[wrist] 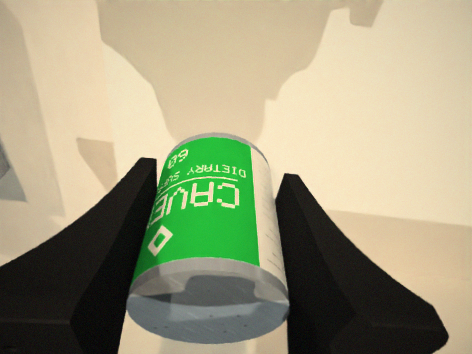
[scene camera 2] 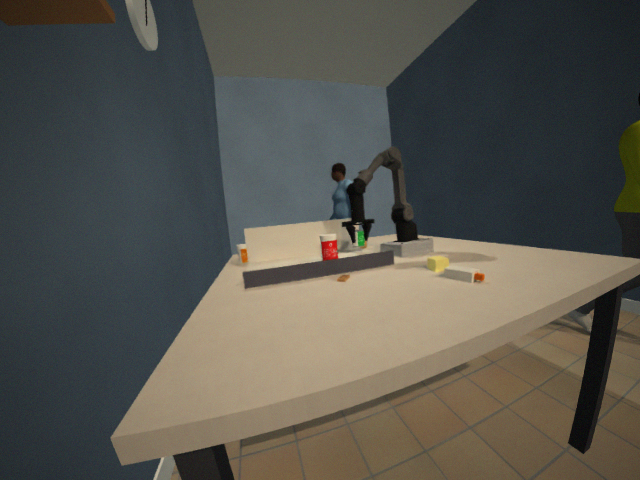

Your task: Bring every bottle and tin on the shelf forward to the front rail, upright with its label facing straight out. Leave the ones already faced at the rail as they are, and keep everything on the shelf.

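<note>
A tin with a green label and grey ends (scene camera 2: 360, 237) (wrist: 215, 215) is between the fingers of my gripper (scene camera 2: 360, 241) (wrist: 219, 183). The gripper is shut on it, above the right part of the shelf. In the wrist view the green label faces the camera, with a white strip on its right. A red-labelled bottle with a white lid (scene camera 2: 329, 249) stands upright behind the dark front rail (scene camera 2: 315, 270), which hides its foot. A white bottle with an orange label (scene camera 2: 242, 254) stands upright at the far left; whether it is on the shelf is unclear.
The cream back panel (scene camera 2: 281, 241) stands behind the shelf. On the table (scene camera 2: 320, 335) in front and to the right are a small brown piece (scene camera 2: 343, 277), a yellow block (scene camera 2: 437, 264) and a white bottle with an orange cap (scene camera 2: 458, 273), lying down.
</note>
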